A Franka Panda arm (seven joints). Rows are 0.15 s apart.
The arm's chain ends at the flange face. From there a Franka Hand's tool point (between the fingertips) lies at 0.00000 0.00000 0.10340 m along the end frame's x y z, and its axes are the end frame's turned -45 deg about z.
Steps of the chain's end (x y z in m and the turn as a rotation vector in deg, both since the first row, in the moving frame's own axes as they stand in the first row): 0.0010, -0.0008, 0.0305, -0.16, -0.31, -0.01; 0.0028, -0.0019, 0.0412, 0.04, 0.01, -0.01; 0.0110, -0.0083, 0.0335, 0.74, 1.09, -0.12; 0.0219, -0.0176, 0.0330, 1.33, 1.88, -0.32; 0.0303, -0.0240, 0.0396, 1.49, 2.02, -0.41; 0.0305, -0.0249, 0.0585, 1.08, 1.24, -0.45
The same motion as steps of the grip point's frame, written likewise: 0.0007, 0.0000, 0.0305, 0.11, -0.33, -0.01; 0.0034, 0.0006, 0.0412, 0.02, 0.04, -0.01; 0.0160, 0.0024, 0.0335, -0.25, 1.29, -0.12; 0.0320, 0.0037, 0.0329, -0.39, 2.27, -0.32; 0.0429, 0.0051, 0.0395, -0.37, 2.48, -0.41; 0.0421, 0.0042, 0.0585, -0.11, 1.64, -0.45
